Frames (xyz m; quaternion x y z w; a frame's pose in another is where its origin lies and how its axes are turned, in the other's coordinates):
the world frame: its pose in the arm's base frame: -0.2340 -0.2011 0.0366 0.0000 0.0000 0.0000 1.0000
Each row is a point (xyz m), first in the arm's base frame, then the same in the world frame.
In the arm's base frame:
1: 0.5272 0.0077 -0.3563
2: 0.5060 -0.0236 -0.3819
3: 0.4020 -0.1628 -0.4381
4: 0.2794 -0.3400 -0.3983
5: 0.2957 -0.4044 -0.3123
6: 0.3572 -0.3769 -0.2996
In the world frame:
1: 0.7612 0.2088 -0.3929
2: 0.7400 0.1775 -0.4185
3: 0.6360 0.0383 -0.4747
4: 0.5134 -0.1389 -0.4349
5: 0.5297 -0.2033 -0.3489
6: 0.5912 -0.1758 -0.3362

